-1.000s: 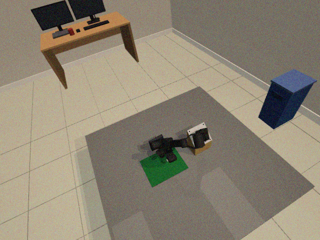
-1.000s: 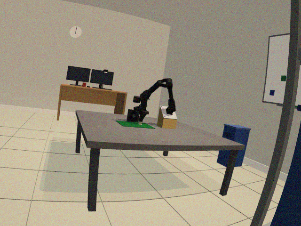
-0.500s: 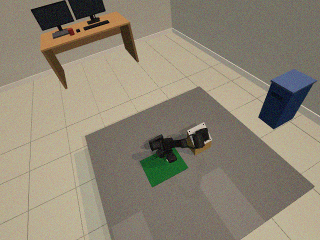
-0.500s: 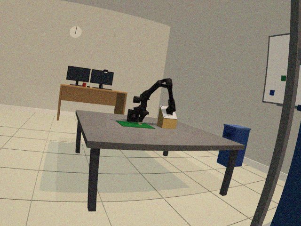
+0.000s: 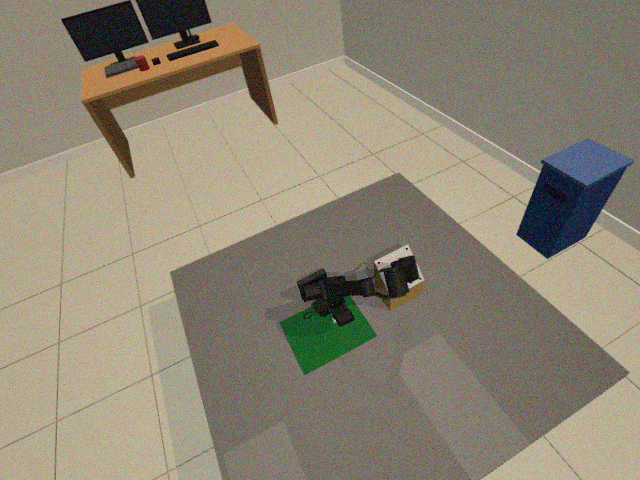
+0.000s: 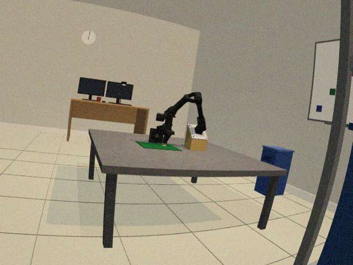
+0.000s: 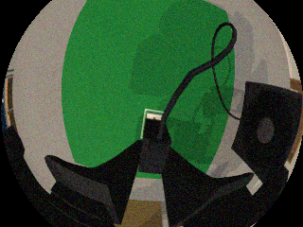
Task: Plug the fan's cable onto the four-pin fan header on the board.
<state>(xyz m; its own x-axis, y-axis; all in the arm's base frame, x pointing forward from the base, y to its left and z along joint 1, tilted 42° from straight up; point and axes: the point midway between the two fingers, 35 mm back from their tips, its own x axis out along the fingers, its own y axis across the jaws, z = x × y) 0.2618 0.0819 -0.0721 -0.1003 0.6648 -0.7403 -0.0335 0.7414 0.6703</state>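
The white four-pin fan header is 1 cm ahead of my gripper tip and 4 cm below it. From my gripper tip the other things lie so: black fan (4 cm ahead, 15 cm to the right, 2 cm above); then green board (6 cm ahead, 2 cm to the left, 5 cm below); then dark fan plug (1 cm ahead, 1 cm above).
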